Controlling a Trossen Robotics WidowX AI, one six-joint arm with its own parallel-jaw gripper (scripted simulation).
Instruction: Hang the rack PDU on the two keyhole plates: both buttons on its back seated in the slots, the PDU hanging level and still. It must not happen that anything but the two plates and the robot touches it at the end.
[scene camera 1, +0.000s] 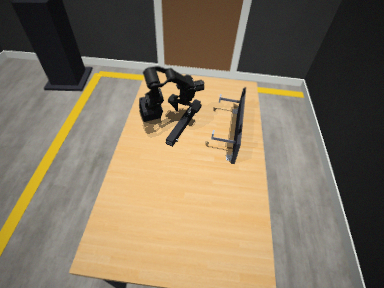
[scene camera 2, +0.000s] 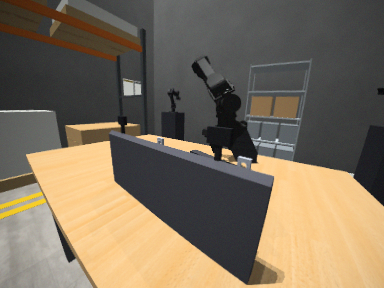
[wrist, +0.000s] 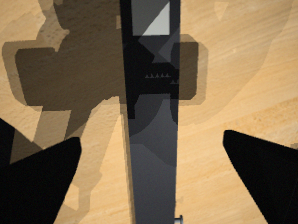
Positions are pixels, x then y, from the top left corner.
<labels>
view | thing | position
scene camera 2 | upright panel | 222, 215
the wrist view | my gripper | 152, 140
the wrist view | rack PDU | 151, 43
</labels>
